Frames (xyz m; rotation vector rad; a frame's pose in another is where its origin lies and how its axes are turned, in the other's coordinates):
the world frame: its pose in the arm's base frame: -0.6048 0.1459 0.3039 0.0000 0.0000 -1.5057
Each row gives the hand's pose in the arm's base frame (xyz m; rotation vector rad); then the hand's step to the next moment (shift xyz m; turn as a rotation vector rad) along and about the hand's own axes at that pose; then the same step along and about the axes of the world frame.
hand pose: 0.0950 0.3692 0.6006 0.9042 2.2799 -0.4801
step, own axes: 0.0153 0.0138 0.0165 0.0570 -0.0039 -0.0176
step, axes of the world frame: -0.0076 0.0086 -0.0238 -0.0366 -0.0401 -0.0250
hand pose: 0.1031 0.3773 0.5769 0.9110 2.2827 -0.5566
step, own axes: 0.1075 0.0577 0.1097 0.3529 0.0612 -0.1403
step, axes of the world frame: -0.0246 0.0234 -0.1605 -0.2991 -0.1937 -0.1449
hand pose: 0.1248 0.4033 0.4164 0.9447 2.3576 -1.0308
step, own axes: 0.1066 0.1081 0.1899 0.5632 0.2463 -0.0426
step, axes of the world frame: 0.0456 0.0170 -0.2382 -0.4068 -0.1914 -0.4214
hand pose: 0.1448 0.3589 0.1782 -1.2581 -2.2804 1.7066
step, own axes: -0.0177 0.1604 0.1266 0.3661 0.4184 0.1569
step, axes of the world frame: 0.1020 0.0392 -0.1736 -0.1333 -0.0694 -0.5578
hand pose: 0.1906 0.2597 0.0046 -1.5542 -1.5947 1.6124
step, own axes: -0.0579 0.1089 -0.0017 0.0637 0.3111 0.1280
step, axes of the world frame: 0.0829 0.0584 -0.0703 0.0873 -0.0089 -0.3309
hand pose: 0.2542 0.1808 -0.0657 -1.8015 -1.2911 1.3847
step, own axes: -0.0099 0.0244 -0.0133 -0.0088 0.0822 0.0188
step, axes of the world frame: 0.0184 0.0200 -0.0116 0.0449 0.0096 -0.0713
